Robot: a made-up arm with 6 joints. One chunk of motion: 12 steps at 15 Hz.
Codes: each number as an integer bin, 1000 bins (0 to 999) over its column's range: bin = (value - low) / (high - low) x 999, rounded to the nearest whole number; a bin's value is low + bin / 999 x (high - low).
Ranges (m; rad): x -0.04..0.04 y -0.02..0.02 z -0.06..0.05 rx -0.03..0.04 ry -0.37..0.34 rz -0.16..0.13
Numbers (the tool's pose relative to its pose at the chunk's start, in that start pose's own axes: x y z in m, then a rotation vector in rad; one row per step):
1: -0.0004 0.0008 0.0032 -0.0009 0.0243 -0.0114
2: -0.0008 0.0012 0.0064 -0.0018 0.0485 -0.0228
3: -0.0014 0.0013 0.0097 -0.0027 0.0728 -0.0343
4: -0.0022 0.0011 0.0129 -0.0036 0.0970 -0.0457
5: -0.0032 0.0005 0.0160 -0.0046 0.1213 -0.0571
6: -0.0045 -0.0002 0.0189 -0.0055 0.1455 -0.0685
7: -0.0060 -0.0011 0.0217 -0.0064 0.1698 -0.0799
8: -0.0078 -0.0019 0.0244 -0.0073 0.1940 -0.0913
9: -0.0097 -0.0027 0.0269 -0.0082 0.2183 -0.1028
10: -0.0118 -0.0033 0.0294 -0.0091 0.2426 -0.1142
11: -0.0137 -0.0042 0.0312 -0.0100 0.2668 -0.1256
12: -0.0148 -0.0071 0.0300 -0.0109 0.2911 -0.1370
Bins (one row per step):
1: 495 519 574 415 555 512
2: 490 529 603 402 589 473
3: 482 532 633 390 623 433
4: 472 527 662 377 657 394
5: 460 512 690 362 691 354
6: 443 495 717 350 725 315
7: 425 472 742 337 760 276
8: 402 452 767 324 794 237
9: 378 432 789 311 828 197
10: 352 417 812 298 862 158
11: 328 395 828 285 896 119
12: 315 322 817 273 930 79

